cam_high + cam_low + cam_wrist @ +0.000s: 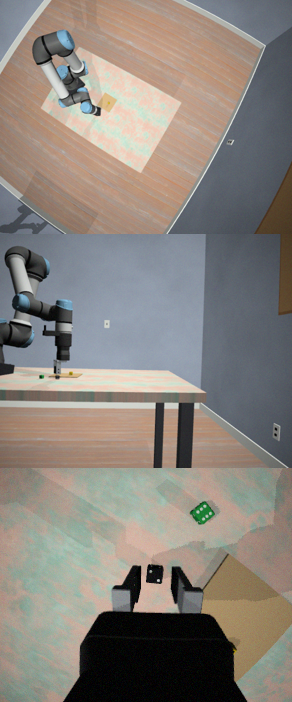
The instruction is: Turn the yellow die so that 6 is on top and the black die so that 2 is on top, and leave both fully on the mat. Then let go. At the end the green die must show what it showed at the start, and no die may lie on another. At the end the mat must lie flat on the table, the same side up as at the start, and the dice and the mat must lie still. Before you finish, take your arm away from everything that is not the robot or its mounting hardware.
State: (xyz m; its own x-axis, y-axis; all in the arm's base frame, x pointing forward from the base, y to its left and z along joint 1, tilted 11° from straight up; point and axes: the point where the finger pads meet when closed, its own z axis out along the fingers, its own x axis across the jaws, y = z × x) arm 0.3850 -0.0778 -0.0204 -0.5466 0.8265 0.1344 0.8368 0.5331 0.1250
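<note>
The black die is 30 mm below my hand. Also, from my hand: yellow die (130 mm to the left, 30 mm below, 30 mm ahead); then tan mat (130 mm to the left, 40 mm below, 10 mm ahead); then green die (70 mm behind, 30 mm below).
</note>
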